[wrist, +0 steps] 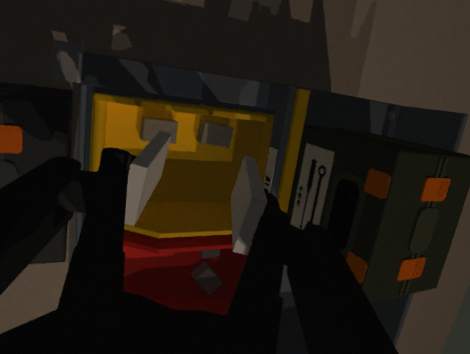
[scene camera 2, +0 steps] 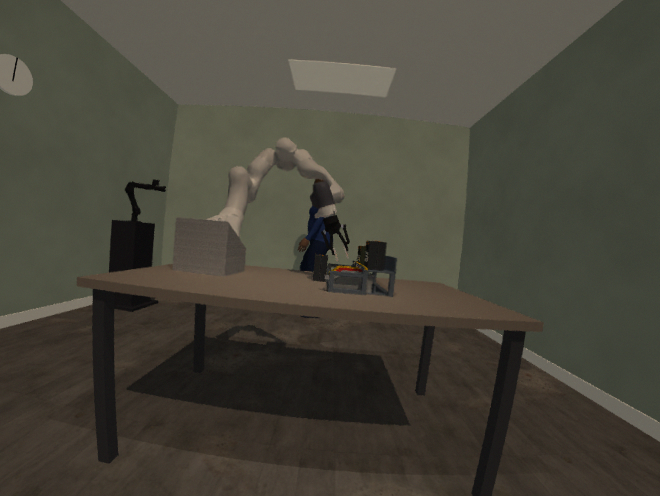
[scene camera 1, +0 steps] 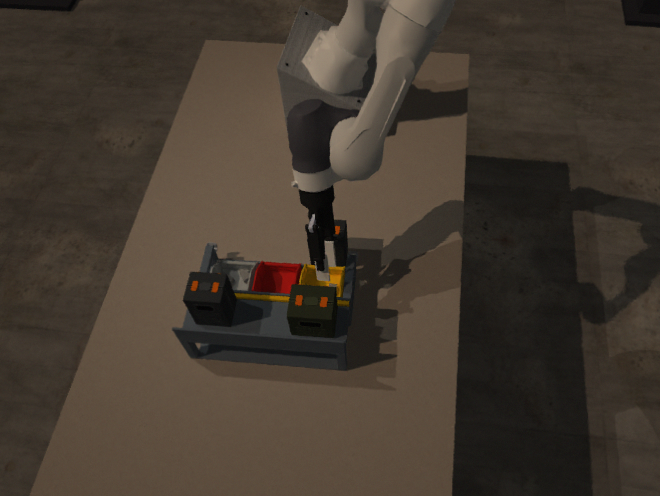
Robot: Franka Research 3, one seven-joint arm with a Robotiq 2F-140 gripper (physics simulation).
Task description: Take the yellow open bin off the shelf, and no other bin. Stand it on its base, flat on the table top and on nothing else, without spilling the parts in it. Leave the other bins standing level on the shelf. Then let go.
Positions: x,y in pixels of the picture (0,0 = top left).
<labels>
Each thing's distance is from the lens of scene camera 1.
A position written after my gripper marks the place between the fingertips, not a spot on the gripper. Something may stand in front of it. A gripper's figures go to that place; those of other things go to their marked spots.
my gripper (scene camera 1: 326,272): 1.44 m
yellow bin (scene camera 1: 308,276): 1.56 m
red bin (scene camera 1: 273,277): 1.57 m
grey bin (scene camera 1: 232,268): 1.60 m
</labels>
